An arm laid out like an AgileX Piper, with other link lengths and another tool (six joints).
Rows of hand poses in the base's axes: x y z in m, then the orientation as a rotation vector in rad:
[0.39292, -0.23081, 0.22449, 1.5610, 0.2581, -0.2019]
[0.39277, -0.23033, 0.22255, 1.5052, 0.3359, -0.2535]
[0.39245, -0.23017, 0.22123, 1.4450, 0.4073, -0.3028]
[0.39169, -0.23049, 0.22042, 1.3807, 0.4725, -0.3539]
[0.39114, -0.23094, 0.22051, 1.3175, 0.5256, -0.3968]
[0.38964, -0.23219, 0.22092, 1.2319, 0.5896, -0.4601]
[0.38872, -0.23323, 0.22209, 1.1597, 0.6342, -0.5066]
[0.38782, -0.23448, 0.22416, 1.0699, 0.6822, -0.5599]
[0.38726, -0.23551, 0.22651, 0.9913, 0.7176, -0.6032]
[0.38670, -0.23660, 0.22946, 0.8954, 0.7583, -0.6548]
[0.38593, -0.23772, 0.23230, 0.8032, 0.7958, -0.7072]
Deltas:
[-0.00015, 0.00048, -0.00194, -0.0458, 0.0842, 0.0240]
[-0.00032, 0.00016, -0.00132, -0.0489, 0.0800, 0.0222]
[-0.00076, -0.00032, -0.00081, -0.0523, 0.0784, 0.0181]
[-0.00055, -0.00045, 0.00009, -0.0516, 0.0662, 0.0164]
[-0.00150, -0.00125, 0.00041, -0.0705, 0.0888, 0.0138]
[-0.00092, -0.00104, 0.00117, -0.0595, 0.0656, 0.0114]
[-0.00090, -0.00125, 0.00207, -0.0740, 0.0752, 0.0134]
[-0.00056, -0.00103, 0.00235, -0.0651, 0.0604, 0.0108]
[-0.00056, -0.00109, 0.00295, -0.0786, 0.0729, 0.0122]
[-0.00077, -0.00112, 0.00284, -0.0753, 0.0718, 0.0078]

